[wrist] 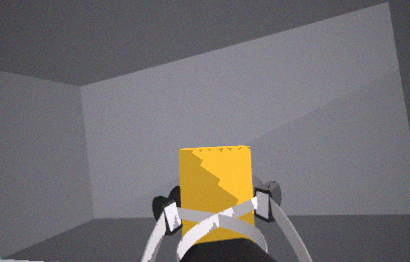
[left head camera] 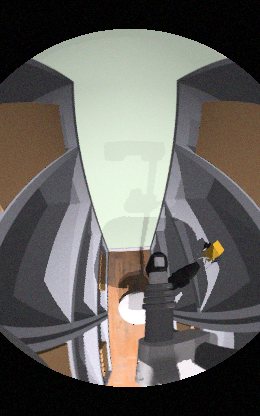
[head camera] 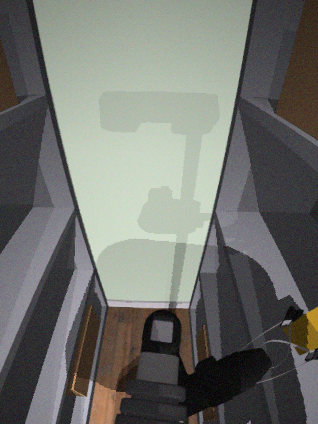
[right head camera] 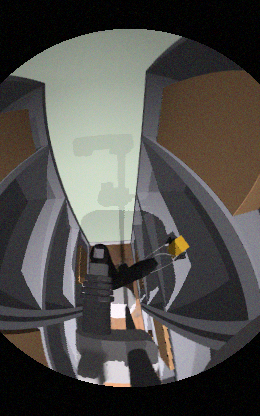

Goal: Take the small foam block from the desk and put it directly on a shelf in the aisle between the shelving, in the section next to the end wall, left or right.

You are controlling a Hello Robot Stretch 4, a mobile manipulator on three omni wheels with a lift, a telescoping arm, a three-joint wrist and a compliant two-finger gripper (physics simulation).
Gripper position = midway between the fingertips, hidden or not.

I see my gripper (wrist: 216,195) and a small yellow foam block (wrist: 212,179).
